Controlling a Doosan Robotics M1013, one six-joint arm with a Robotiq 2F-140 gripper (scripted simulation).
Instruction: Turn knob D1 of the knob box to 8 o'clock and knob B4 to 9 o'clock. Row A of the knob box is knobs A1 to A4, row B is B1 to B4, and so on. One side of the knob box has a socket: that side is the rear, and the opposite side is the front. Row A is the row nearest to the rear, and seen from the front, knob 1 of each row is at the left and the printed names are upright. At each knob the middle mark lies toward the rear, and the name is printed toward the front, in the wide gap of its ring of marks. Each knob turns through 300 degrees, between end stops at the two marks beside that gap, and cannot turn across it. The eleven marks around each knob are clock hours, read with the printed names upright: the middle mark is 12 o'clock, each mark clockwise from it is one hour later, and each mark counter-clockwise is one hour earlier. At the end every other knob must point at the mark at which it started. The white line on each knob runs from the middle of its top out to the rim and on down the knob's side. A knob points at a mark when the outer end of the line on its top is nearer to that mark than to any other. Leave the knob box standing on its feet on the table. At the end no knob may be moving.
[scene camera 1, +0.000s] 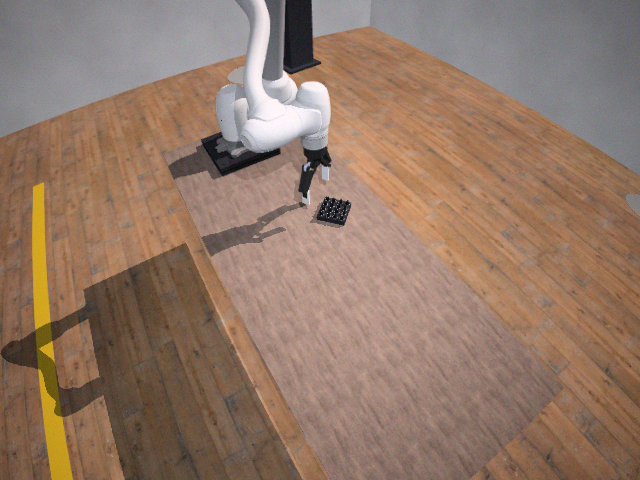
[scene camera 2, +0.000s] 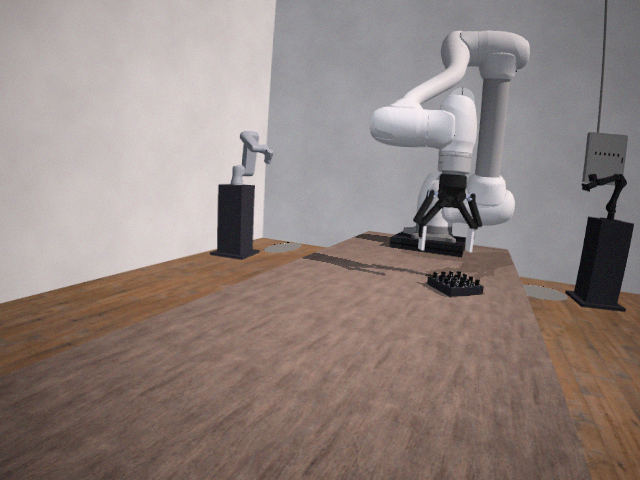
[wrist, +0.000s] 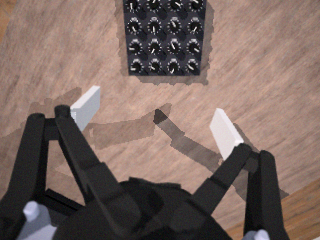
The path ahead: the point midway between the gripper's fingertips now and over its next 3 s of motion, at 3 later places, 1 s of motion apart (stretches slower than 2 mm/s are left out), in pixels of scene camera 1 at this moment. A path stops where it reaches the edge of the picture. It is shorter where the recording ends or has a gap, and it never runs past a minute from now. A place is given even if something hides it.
My gripper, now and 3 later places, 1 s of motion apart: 316, 190; 323, 188; 332, 184; 334, 189
